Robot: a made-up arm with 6 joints. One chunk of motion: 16 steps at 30 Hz.
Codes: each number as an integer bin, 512 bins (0 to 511) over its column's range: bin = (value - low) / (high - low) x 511, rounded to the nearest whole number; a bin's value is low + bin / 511 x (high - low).
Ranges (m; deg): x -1.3..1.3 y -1.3..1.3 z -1.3..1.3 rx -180..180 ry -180..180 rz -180..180
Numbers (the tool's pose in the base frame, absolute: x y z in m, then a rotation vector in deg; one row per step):
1: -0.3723 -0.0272 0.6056 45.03 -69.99 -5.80
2: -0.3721 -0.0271 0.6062 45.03 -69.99 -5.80
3: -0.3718 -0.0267 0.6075 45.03 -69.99 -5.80
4: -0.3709 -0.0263 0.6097 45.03 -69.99 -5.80
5: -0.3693 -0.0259 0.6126 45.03 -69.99 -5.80
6: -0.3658 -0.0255 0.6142 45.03 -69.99 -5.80
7: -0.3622 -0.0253 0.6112 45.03 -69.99 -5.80
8: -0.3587 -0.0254 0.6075 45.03 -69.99 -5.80
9: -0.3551 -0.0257 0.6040 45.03 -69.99 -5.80
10: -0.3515 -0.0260 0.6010 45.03 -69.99 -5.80
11: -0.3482 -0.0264 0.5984 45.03 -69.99 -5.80
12: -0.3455 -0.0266 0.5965 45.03 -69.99 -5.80
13: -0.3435 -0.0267 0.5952 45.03 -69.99 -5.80
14: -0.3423 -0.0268 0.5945 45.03 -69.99 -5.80
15: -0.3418 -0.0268 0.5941 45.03 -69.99 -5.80
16: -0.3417 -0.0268 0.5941 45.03 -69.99 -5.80
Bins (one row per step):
1: 182 250 375 319 156 247
2: 182 250 375 319 156 247
3: 182 250 375 319 156 247
4: 183 250 375 319 156 247
5: 183 250 376 319 156 247
6: 184 250 376 319 156 247
7: 184 251 376 319 156 247
8: 185 251 375 319 156 247
9: 186 250 374 319 156 247
10: 186 250 374 319 156 247
11: 187 250 373 319 156 247
12: 188 250 373 319 156 247
13: 188 250 372 319 156 247
14: 188 250 372 319 156 247
15: 188 250 372 319 156 247
16: 188 250 372 319 156 247

